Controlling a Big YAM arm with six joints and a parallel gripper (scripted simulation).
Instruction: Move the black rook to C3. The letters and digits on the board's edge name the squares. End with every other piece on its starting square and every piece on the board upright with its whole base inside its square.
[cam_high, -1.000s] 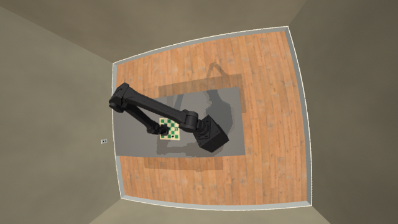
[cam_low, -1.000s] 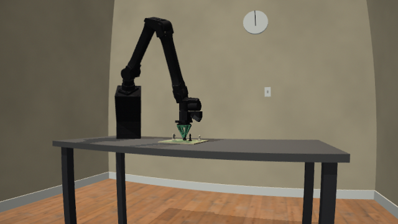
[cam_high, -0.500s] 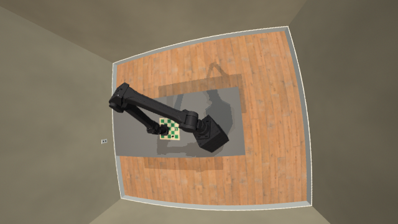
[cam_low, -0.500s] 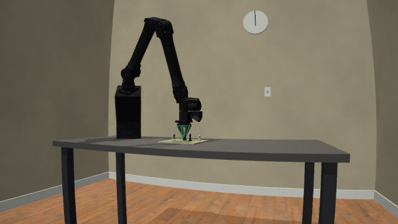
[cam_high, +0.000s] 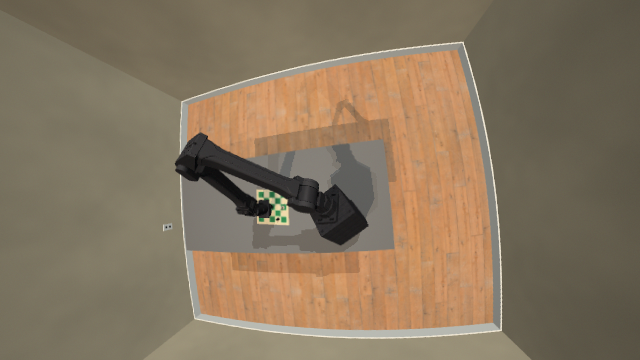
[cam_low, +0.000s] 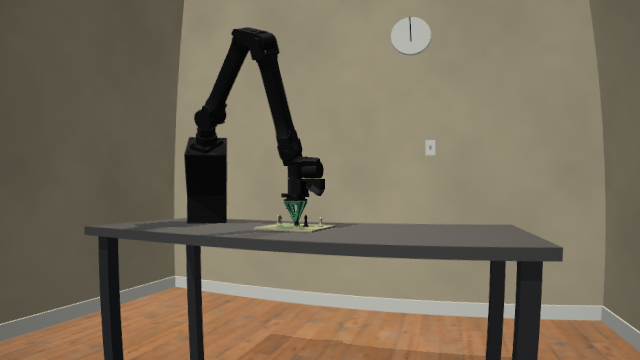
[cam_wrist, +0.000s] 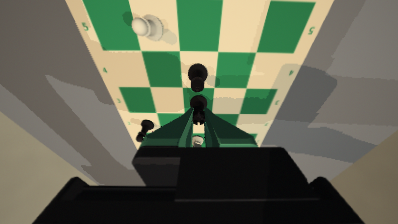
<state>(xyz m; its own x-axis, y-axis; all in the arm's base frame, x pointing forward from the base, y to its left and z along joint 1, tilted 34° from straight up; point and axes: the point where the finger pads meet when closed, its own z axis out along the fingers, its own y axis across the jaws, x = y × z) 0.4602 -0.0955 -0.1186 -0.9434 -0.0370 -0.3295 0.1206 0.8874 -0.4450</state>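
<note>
The chessboard is 3 cm below my hand. From my hand the other things lie so: black pawn 3 cm behind, 8 cm to the left, 1 cm below.
</note>
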